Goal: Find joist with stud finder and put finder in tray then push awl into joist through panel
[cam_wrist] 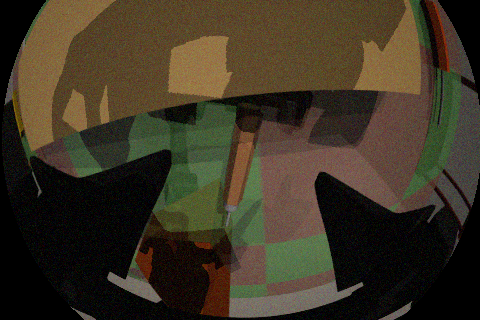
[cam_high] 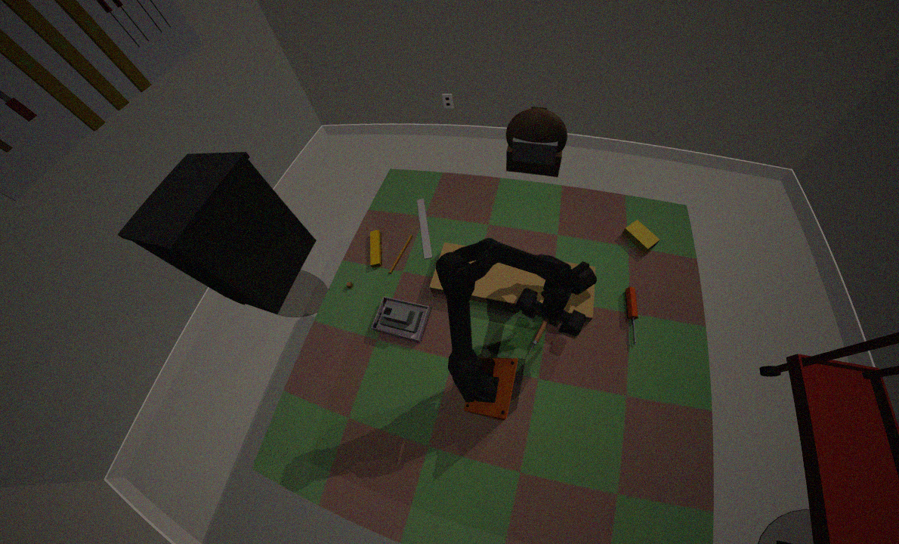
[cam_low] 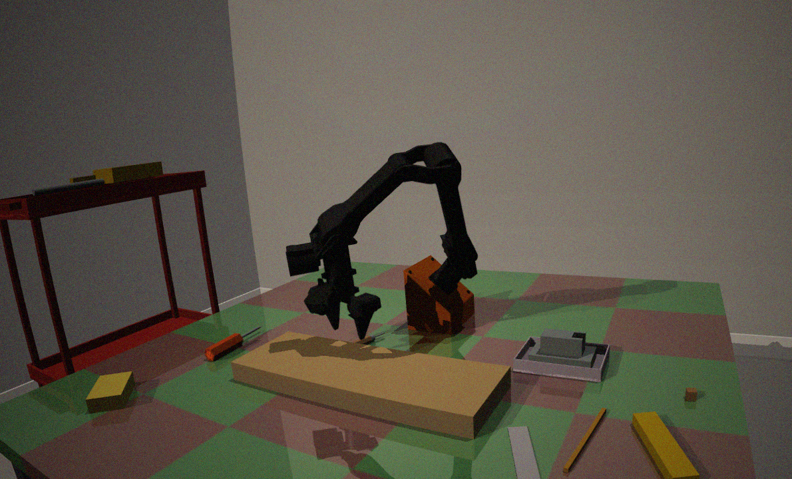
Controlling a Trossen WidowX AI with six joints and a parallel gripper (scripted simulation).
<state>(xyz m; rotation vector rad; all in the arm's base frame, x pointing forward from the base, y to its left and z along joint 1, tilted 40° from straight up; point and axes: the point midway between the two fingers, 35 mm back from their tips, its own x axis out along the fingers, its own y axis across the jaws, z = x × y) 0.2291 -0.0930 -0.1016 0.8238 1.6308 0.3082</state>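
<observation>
Now: gripper tip 50 mm past the wooden-handled awl, 30 mm above it and 20 mm to the right of it. Also, from my gripper tip: orange-handled screwdriver: 280 mm to the right, 50 mm ahead, 20 mm below; grey tray: 450 mm to the left, 50 mm behind, 20 mm below; grey stud finder: 470 mm to the left, 50 mm behind, 10 mm above.
</observation>
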